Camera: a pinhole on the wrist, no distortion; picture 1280 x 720 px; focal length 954.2 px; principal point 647.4 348.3 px. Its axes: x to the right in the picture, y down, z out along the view. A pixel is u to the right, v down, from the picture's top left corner.
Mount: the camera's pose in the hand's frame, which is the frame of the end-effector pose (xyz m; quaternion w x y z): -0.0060 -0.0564 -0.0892 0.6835 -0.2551 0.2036 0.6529
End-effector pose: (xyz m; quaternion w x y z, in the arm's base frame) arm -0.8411 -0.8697 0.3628 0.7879 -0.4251 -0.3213 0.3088
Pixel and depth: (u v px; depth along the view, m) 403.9 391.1 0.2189
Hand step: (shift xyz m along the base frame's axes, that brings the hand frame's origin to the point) -0.1157 0.0464 0.0129
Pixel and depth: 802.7 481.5 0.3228
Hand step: -0.1778 0.0938 -0.1201
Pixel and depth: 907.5 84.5 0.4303
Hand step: -0.1497 0.2955 -0.1546
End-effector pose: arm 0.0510 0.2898 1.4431 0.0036 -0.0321 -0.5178 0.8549
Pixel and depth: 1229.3 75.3 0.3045
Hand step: -0.0711 -0.1639 -0.2277
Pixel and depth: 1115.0 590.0 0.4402
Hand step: 0.1307 -0.2868 -0.2819
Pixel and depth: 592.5 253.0 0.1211
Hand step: 0.0007 -0.0158 -0.0056
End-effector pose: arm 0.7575 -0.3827 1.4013 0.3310 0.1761 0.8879 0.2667
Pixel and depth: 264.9 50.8 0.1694
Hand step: 0.0367 0.0429 -0.0777
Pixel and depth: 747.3 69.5 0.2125
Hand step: 0.0269 0.1193 -0.0135
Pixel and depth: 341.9 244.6 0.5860
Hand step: 0.3469 0.3052 -0.2294
